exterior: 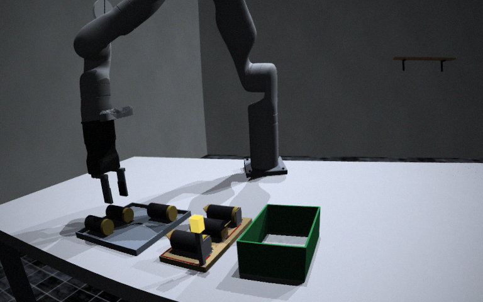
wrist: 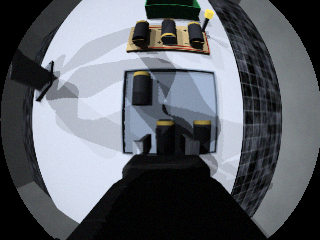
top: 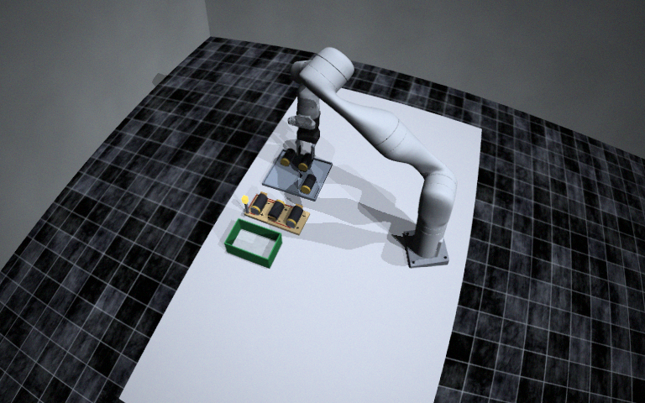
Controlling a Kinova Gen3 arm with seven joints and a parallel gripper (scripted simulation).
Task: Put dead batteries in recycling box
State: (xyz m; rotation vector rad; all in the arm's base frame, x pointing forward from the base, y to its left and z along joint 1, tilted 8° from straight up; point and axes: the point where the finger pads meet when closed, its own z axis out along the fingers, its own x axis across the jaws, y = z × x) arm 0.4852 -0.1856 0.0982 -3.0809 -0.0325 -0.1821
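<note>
My gripper is now 70 mm above the grey tray, 50 mm to the right of it and 10 mm short of it. Also, from my hand: green recycling box (380 mm to the left, 60 mm below, 10 mm ahead).
</note>
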